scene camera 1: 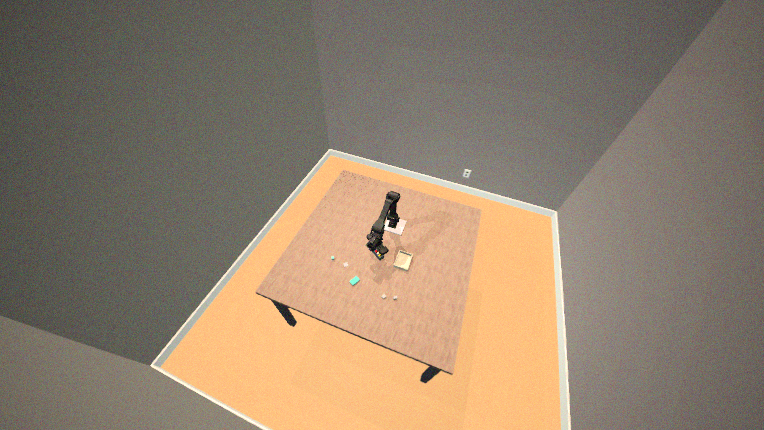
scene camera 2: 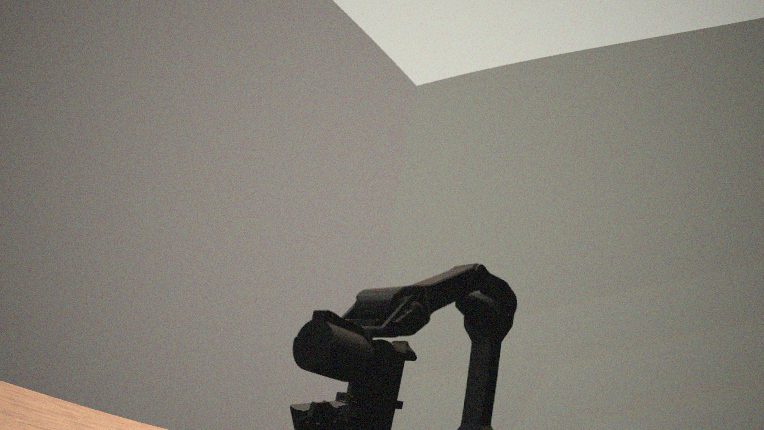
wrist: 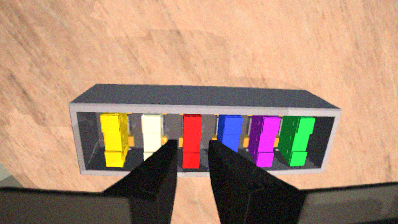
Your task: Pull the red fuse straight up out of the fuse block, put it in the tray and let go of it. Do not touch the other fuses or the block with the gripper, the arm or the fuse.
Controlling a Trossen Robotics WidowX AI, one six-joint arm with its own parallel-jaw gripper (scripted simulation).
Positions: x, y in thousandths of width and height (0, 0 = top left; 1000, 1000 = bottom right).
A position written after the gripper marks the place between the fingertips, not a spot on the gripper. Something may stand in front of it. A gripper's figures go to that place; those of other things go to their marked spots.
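Scene:
The gripper (wrist: 484, 663) is 11 cm from the lens, and a red fuse (wrist: 484, 551) is likewise 11 cm from the lens.

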